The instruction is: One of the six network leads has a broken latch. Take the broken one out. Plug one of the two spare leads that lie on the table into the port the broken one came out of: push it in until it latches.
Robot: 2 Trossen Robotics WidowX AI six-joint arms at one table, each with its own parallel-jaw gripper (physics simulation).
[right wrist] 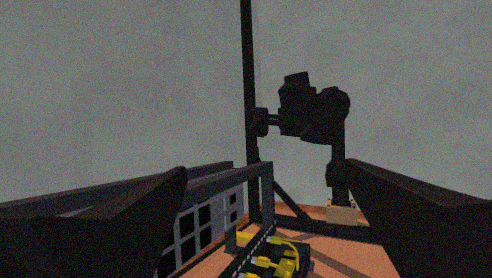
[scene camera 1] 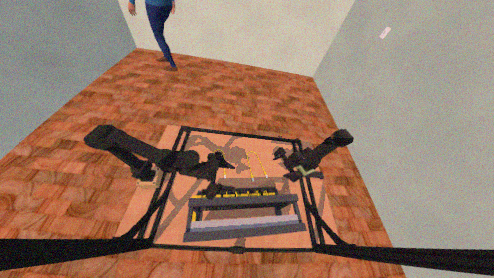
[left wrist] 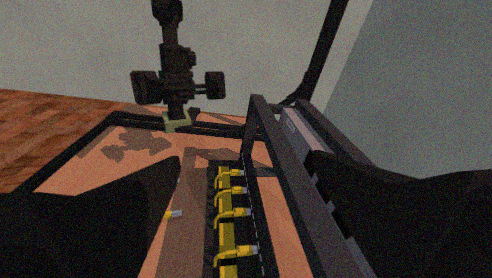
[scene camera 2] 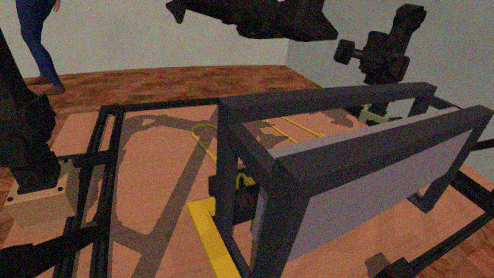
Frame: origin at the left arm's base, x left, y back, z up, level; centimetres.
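Seen in the pictures: left gripper, between the fingertips: (right wrist: 274, 134) (scene camera 1: 234, 177) (left wrist: 247, 159) (scene camera 2: 316, 35); right gripper, between the fingertips: (right wrist: 264, 170) (scene camera 1: 277, 167) (left wrist: 194, 85) (scene camera 2: 365, 49); left arm's base, origin of its link: (right wrist: 340, 203) (scene camera 1: 148, 175) (scene camera 2: 40, 179); right arm's base, origin of its link: (left wrist: 176, 115) (scene camera 2: 377, 111).
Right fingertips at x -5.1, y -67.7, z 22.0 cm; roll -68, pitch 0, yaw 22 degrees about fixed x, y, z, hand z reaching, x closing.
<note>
Pixels of each thing's middle, then the offset from my right fingertips to it. "spot": a spot on its surface instead.
- spare lead, a spot on its surface: (scene camera 2: 280, 131) spot: dx +15.8, dy +7.9, dz -29.3 cm
- dark rack frame, middle of its body: (right wrist: 215, 256) (scene camera 2: 347, 159) (left wrist: 274, 220) (scene camera 1: 243, 207) dx -14.5, dy +15.8, dz -16.7 cm
- yellow bar, a spot on its surface: (scene camera 2: 212, 232) spot: dx -13.0, dy +41.0, dz -25.8 cm
Several yellow network leads (scene camera 1: 250, 193) (left wrist: 242, 212) (right wrist: 265, 261) are plugged in a row into the dark strip at the rack; which latch is broken cannot be told. One spare lead (scene camera 1: 218, 151) (scene camera 2: 204, 142) lies on the table at the left, partly behind the left gripper in scene camera 1. The other spare lead (scene camera 1: 259, 161) (scene camera 2: 280, 130) lies right of it. My left gripper (scene camera 1: 233, 177) (left wrist: 247, 159) is open and empty above the left end of the lead row. My right gripper (scene camera 1: 284, 165) (right wrist: 264, 170) is open and empty, right of the spare leads.
The dark rack frame (scene camera 1: 240, 201) (scene camera 2: 325, 99) (left wrist: 296, 200) (right wrist: 268, 200) stands beside the lead row, its upper rail above the table. A yellow bar (scene camera 2: 212, 232) is at its left end. Black rails border the table. A person (scene camera 1: 159, 30) stands behind on the floor.
</note>
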